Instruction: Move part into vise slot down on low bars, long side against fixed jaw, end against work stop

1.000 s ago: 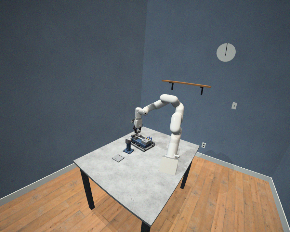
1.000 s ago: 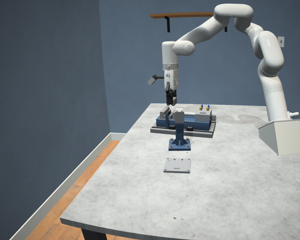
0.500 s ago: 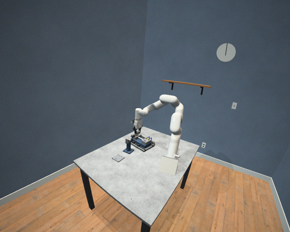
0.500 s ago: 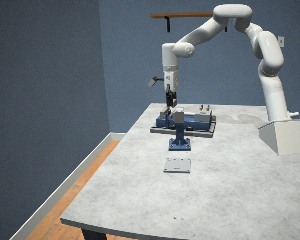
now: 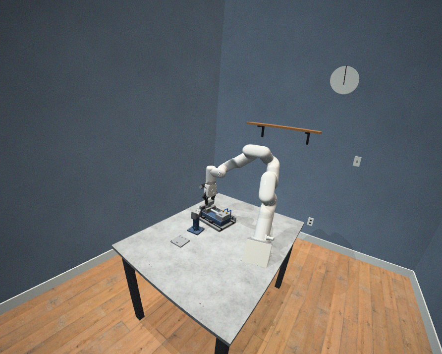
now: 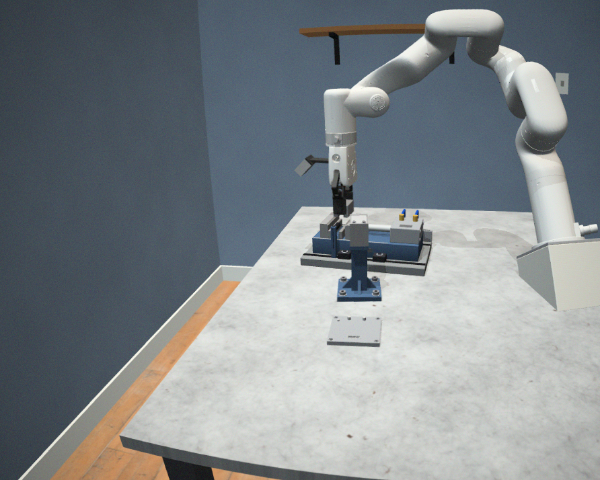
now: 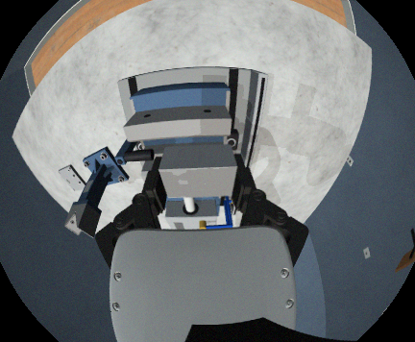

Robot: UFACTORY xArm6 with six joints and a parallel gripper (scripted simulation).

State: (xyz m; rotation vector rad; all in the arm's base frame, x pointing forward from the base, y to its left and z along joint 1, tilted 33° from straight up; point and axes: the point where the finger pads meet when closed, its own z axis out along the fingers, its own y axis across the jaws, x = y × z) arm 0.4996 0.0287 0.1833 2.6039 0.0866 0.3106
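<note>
Now: hand 2 cm above the part. From my hand the other things lie so: fixed jaw (3 cm ahead, 2 cm to the left, 5 cm below); then cylinder rod (9 cm behind, 2 cm to the left, 5 cm below); then work stop (7 cm to the left, 4 cm below).
</note>
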